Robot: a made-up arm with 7 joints.
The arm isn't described. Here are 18 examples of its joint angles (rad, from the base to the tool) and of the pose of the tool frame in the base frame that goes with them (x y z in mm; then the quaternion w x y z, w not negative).
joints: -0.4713 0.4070 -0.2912 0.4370 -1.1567 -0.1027 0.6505
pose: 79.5 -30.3 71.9 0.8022 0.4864 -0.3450 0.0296
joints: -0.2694 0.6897 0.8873 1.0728 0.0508 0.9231 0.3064
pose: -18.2 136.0 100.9 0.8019 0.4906 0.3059 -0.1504
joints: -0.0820 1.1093 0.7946 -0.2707 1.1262 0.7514 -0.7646
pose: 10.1 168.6 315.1 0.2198 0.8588 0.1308 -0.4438
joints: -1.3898 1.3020 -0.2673 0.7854 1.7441 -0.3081 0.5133
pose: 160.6 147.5 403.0 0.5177 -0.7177 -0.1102 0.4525
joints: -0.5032 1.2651 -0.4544 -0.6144 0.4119 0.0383 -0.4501
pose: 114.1 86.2 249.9 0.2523 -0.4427 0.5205 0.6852
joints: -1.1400 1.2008 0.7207 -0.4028 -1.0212 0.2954 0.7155
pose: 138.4 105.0 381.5 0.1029 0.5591 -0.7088 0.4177
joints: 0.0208 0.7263 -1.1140 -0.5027 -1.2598 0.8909 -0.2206
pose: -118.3 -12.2 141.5 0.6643 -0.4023 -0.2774 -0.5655
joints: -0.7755 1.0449 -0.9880 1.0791 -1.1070 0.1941 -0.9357
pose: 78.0 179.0 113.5 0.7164 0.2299 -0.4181 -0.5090
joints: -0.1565 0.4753 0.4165 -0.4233 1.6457 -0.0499 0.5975
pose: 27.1 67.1 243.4 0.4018 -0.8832 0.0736 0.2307
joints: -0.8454 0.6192 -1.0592 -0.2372 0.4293 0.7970 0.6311
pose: 134.0 -7.3 177.1 0.0549 -0.7688 0.5077 0.3849
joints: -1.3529 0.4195 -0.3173 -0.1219 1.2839 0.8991 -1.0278
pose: 179.3 -18.6 329.4 0.1055 0.7675 -0.3893 -0.4982
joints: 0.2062 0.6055 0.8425 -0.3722 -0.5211 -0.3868 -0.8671
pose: 19.8 122.0 189.5 0.1236 0.5799 -0.7200 -0.3607
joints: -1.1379 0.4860 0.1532 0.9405 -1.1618 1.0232 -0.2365
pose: 208.3 -23.7 170.6 0.8362 -0.0166 -0.5246 -0.1588
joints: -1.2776 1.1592 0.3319 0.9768 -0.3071 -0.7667 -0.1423
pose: 195.2 197.3 312.3 0.0103 -0.8003 0.5869 -0.1222
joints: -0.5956 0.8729 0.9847 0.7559 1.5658 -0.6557 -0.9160
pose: 86.7 214.2 233.6 0.2388 0.4851 -0.1250 -0.8319
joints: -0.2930 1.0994 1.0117 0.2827 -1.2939 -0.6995 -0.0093
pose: 94.8 202.1 268.0 0.0140 0.6305 -0.6282 0.4557
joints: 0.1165 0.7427 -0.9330 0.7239 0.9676 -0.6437 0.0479
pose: -62.7 103.3 78.8 0.0231 -0.0082 -0.5260 -0.8501
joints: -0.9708 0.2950 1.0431 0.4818 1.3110 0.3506 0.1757
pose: 132.4 92.4 194.3 0.4100 0.8883 -0.0120 -0.2068
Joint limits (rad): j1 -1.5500..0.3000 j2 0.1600..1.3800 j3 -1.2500..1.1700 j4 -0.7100..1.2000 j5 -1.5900..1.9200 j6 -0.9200..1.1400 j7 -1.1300..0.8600
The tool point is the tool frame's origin. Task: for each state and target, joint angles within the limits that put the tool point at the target. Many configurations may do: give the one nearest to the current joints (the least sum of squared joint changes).
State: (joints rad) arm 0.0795 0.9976 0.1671 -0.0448 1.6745 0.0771 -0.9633
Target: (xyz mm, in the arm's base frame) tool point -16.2 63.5 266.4
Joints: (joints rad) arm 0.3000 0.6505 0.3106 -0.6654 1.9200 0.2760 -0.8884
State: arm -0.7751 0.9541 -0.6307 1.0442 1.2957 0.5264 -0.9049
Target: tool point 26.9 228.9 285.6
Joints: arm -0.2101 1.3800 -0.2546 1.0210 1.3702 1.1400 -0.8696
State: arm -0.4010 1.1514 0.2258 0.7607 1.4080 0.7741 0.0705
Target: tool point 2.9 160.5 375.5
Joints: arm -0.4442 1.3800 0.9953 0.1299 1.6508 0.7120 0.0302
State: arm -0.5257 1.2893 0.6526 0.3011 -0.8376 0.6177 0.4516
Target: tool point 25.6 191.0 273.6
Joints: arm 0.0973 1.2243 1.0196 -0.2277 -0.6330 0.8695 0.6260
